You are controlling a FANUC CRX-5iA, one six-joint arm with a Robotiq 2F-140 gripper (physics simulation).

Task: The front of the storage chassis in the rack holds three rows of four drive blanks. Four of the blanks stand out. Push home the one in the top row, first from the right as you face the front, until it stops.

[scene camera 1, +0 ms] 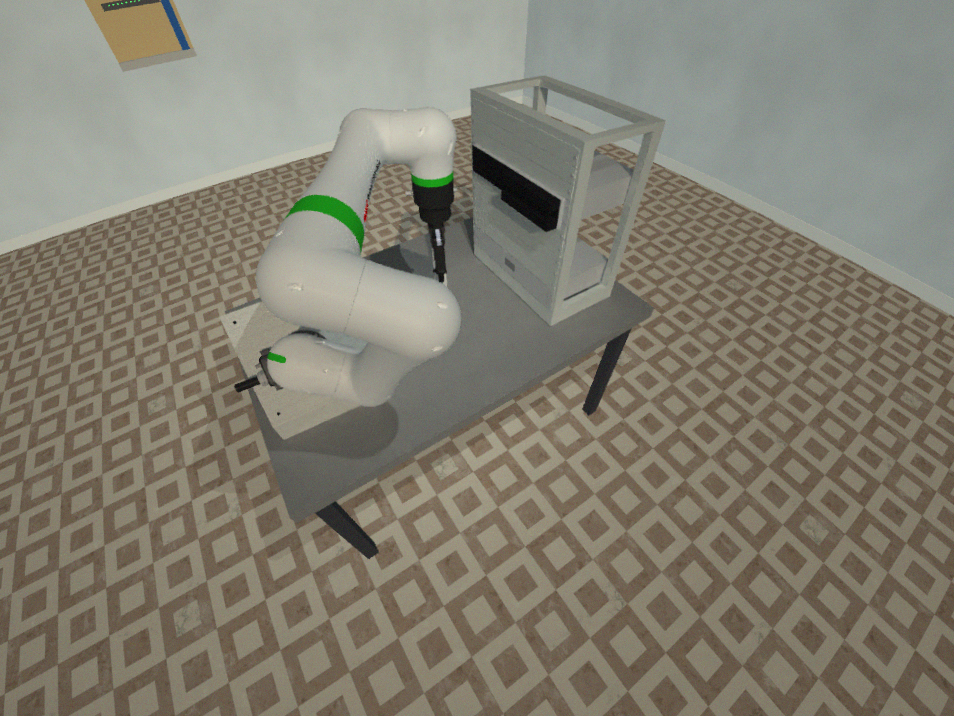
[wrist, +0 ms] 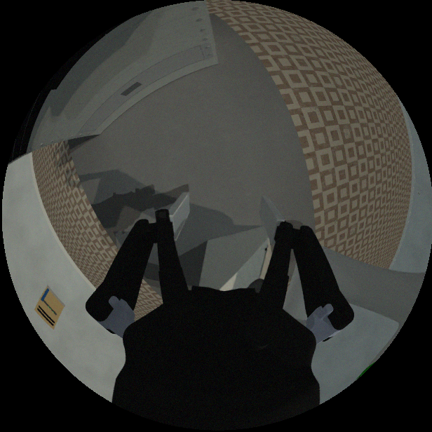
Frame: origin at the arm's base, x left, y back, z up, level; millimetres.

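Seen in the pictures: gripper, fingertip midpoint: (scene camera 1: 440, 278).
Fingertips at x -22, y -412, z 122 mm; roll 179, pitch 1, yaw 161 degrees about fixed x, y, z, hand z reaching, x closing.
Observation:
Offsets run from my fingertips to a thing's middle. "*": to the spot under its first point. Level surfaces: height alone.
The rack (scene camera 1: 568, 246) (wrist: 165, 32) stands at the far end of the table. The storage chassis @(* dx +256, dy -316, dz +126 mm) (scene camera 1: 493, 171) is the black band across its front, and a black block @(* dx +26, dy -304, dz +110 mm) (scene camera 1: 530, 209) stands out below its right part. Separate rows and blanks cannot be told apart, so the top-row right blank is not readable. In the wrist view the chassis (wrist: 31, 117) shows as a dark edge at the far left. My gripper (scene camera 1: 441, 279) (wrist: 224, 203) points down in front of the rack, lower than the chassis and apart from it. Its fingers are partly apart, with nothing between them.
The grey table @(dz -300 mm) (scene camera 1: 493, 369) (wrist: 225, 125) lies beneath the gripper. The arm's pale base plate (scene camera 1: 296, 420) is at the table's near left end. Grey boxes (scene camera 1: 608, 184) show inside the rack behind its front. A tan board (scene camera 1: 146, 38) (wrist: 49, 306) hangs on the wall.

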